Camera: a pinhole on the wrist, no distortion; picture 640 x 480 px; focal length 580.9 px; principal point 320.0 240.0 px. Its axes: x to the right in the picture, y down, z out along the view. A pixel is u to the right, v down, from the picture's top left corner.
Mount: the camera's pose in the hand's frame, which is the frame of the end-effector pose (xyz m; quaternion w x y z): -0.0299 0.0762 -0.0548 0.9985 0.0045 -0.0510 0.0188
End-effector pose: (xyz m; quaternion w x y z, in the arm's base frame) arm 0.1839 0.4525 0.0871 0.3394 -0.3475 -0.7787 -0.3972
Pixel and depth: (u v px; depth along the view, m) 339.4 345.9 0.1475
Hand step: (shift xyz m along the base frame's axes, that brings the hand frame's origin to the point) 0.0807 0.1130 -0.0362
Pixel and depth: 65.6 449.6 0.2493
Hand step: 0.1713 0.1813 -0.1565
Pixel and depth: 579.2 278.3 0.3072
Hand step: -0.0266 0.2900 -0.0229
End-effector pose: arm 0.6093 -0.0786 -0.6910 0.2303 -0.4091 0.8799 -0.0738
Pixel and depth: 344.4 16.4 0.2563
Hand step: 0.1336 0.0268 -0.1549
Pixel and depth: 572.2 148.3 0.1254
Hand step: -0.0109 0.0325 -0.0889
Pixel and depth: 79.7 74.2 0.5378
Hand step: 0.4429 0.1931 -0.2705
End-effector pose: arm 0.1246 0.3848 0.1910 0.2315 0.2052 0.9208 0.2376
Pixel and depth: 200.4 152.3 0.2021
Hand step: 0.1588 0.0380 -0.0584
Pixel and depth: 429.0 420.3 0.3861
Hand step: 0.2303 0.2709 -0.1591
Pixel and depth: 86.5 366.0 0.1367
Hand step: 0.1476 0.0595 0.0281
